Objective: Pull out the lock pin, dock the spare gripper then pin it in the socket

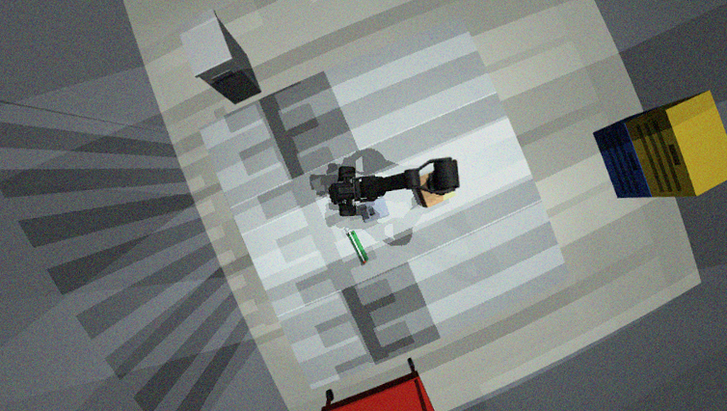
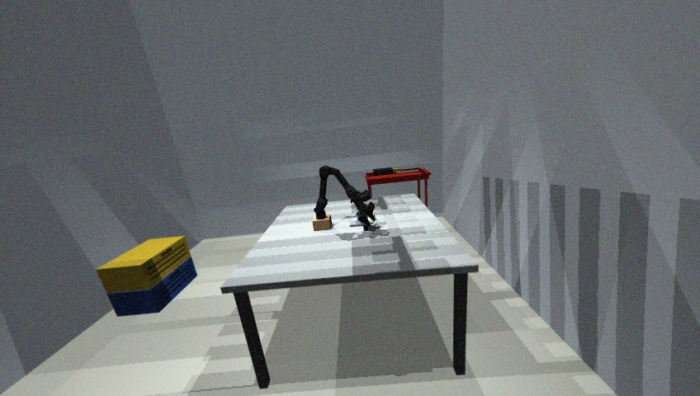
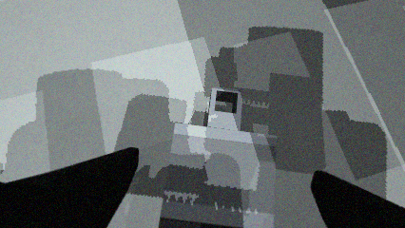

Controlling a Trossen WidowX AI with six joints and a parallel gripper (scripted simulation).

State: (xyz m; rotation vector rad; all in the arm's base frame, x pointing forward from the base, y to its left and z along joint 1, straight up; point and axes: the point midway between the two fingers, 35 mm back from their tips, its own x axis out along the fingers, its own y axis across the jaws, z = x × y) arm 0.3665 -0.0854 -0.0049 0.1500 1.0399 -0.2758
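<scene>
The spare gripper is 3 cm below my gripper tip. Round my gripper tip: green part 25 cm to the left, 2 cm below; then grey mount 12 cm to the left, 10 cm behind.
</scene>
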